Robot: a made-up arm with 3 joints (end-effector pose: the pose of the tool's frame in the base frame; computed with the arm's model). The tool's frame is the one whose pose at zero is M. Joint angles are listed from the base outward.
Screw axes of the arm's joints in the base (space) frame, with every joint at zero. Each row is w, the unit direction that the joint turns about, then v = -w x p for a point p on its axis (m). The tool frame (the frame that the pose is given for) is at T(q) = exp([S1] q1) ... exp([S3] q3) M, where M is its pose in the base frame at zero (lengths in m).
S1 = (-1, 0, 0, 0, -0.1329, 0)
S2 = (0, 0, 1, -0.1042, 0.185, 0)
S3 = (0, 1, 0, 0.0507, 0, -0.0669)
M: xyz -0.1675 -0.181 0.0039 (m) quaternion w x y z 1 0 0 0
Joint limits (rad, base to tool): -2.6..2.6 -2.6..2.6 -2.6..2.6
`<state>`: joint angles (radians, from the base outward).
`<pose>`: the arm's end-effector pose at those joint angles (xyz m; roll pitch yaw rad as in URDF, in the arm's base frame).
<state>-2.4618 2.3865 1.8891</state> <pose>-0.2791 -0.0037 0.2711 -0.6117 -0.6483 1.2809</pose>
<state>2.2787 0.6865 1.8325</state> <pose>0.0160 -0.0511 0.2278 -2.0387 -0.8521 -1.8796</pose>
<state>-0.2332 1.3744 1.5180</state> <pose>-0.0770 0.0622 0.0652 0.1610 1.2856 1.5342</pose>
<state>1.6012 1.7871 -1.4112</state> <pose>-0.1203 -0.2729 0.1819 0.2201 0.1862 1.6055</pose>
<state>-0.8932 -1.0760 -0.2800</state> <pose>-0.2496 0.0321 -0.0807 0.4370 0.5071 -1.0215</pose>
